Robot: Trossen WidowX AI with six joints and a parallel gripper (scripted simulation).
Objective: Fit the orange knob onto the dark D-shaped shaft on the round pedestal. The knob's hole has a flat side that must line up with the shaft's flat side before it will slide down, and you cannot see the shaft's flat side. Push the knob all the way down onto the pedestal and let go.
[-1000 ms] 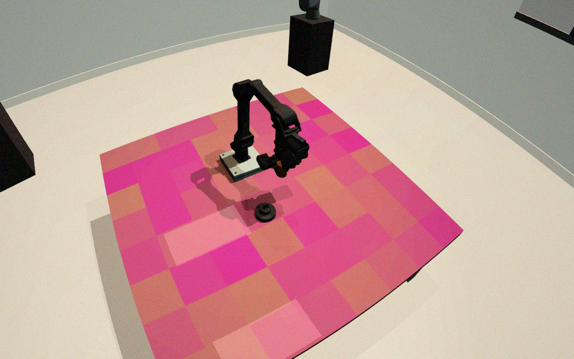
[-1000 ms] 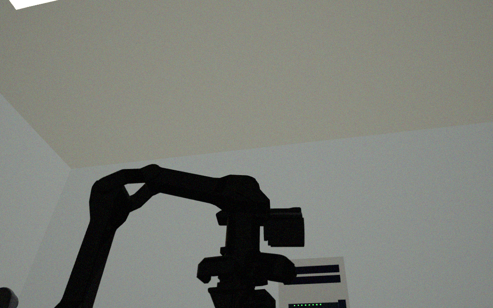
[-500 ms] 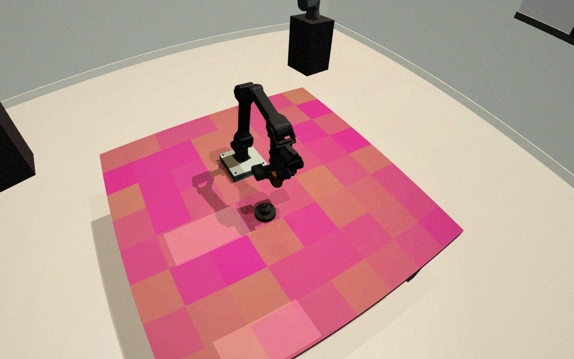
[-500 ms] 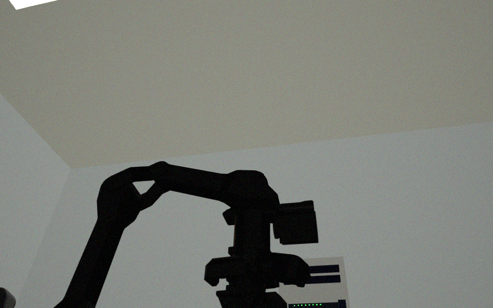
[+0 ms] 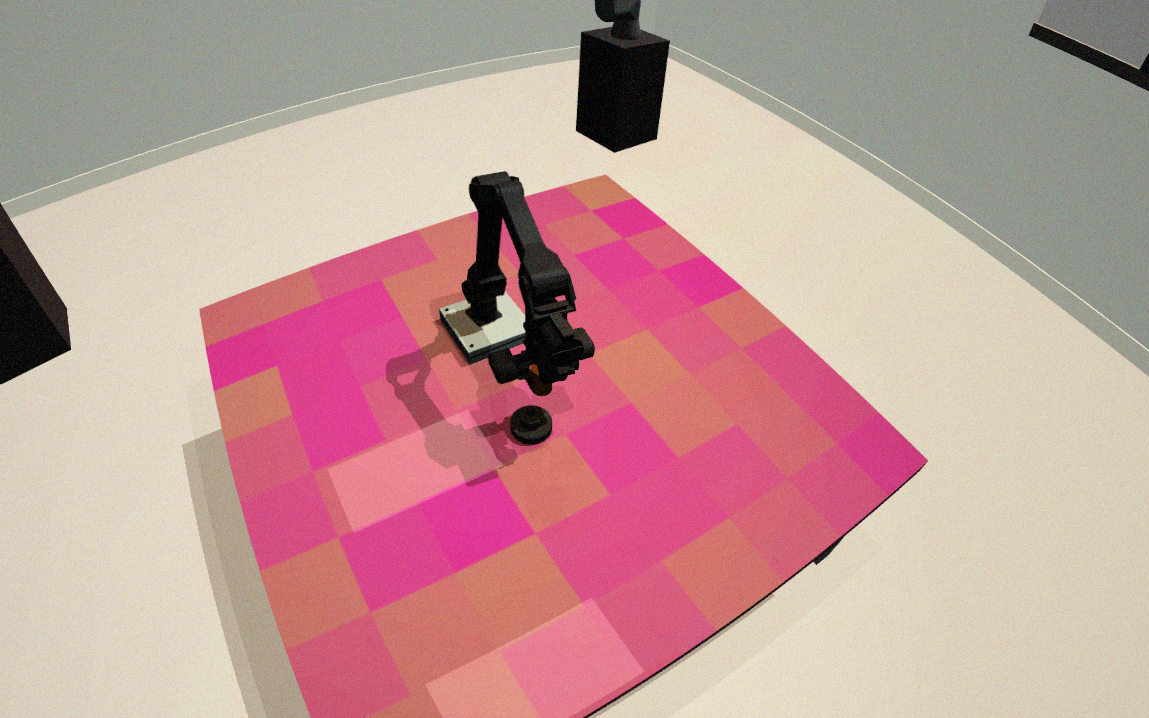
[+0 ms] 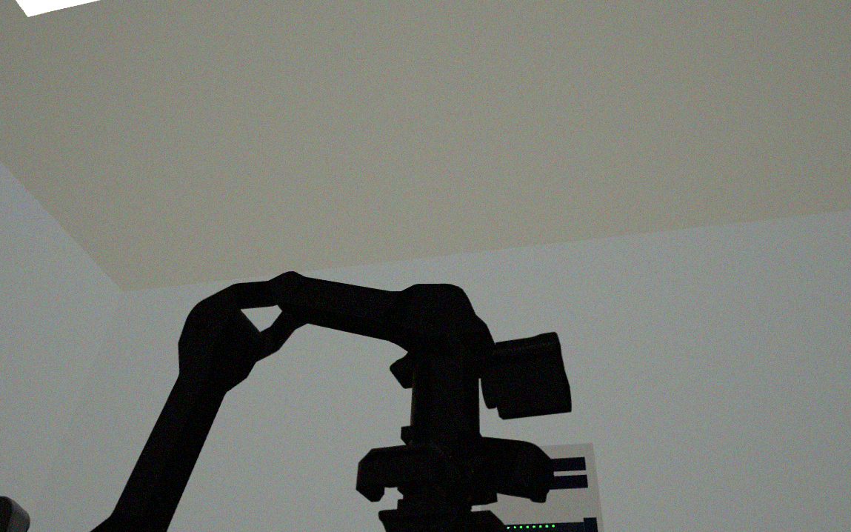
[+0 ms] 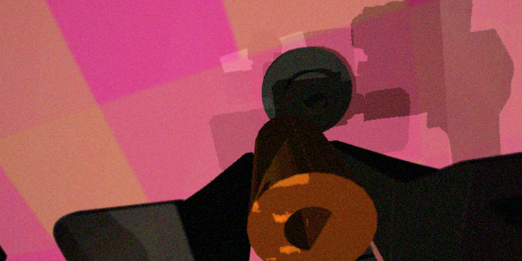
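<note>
The round dark pedestal lies 80 mm below my gripper tip and 30 mm to the right of it. The rest, counted from my gripper tip: orange knob: 20 mm above.
</note>
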